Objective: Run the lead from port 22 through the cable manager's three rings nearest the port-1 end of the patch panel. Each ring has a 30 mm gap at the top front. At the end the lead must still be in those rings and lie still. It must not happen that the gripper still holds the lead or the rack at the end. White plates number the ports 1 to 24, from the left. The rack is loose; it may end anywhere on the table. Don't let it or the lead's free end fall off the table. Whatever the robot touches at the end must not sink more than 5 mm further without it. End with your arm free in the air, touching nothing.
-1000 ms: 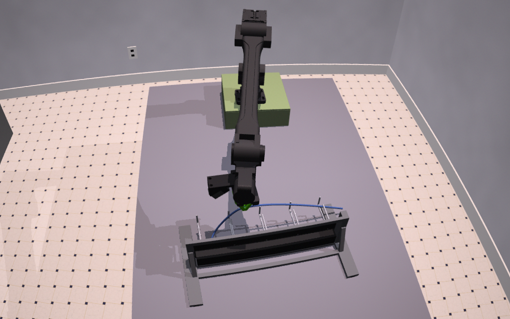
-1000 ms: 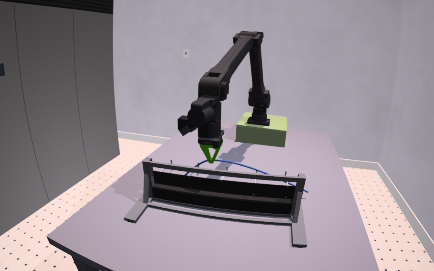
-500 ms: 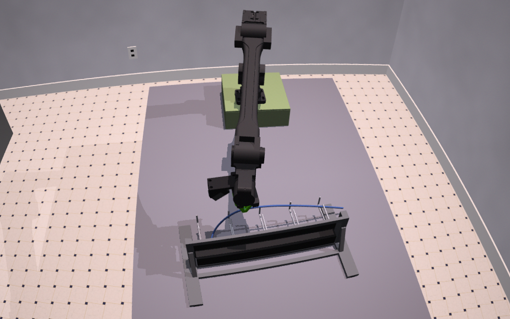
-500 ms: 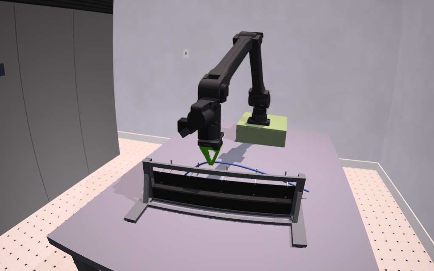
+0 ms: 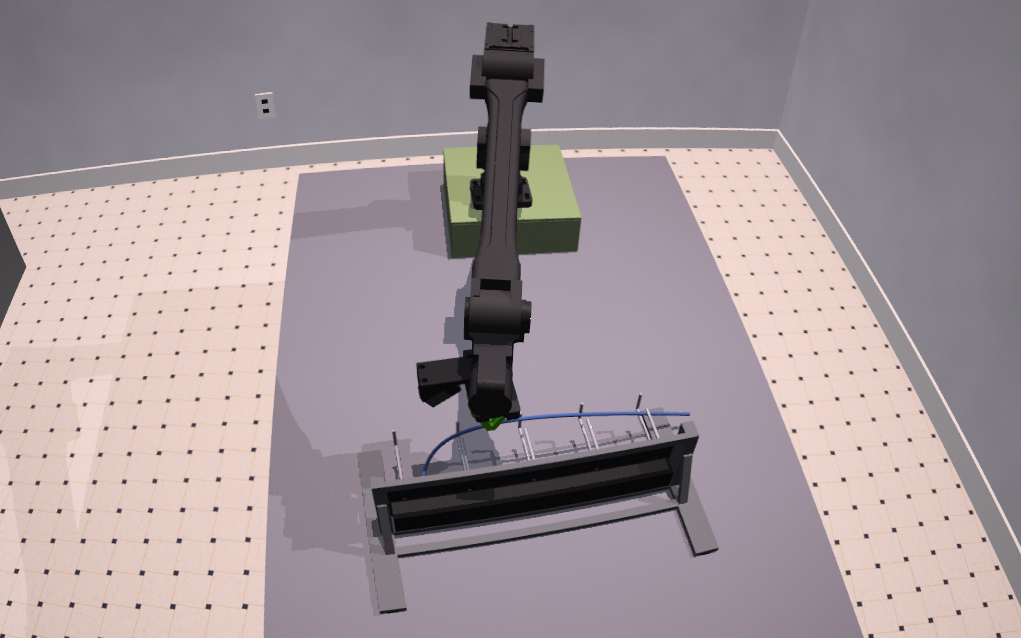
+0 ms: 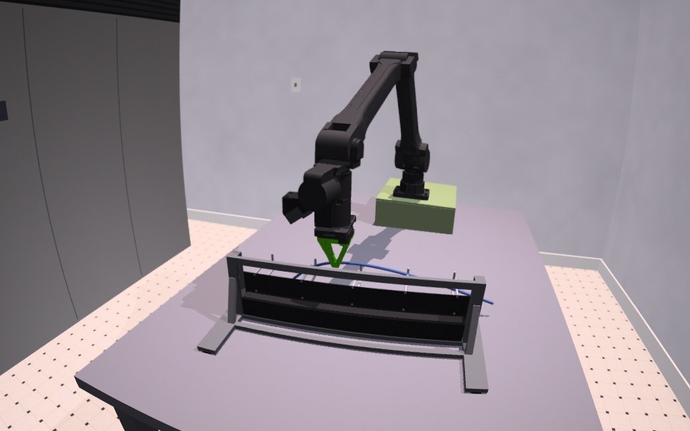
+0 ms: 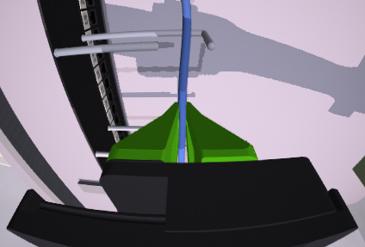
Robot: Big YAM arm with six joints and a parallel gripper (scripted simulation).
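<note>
Right now my hand is 10 cm short of the rack, 6 cm to the right of it and 3 cm above it.
</note>
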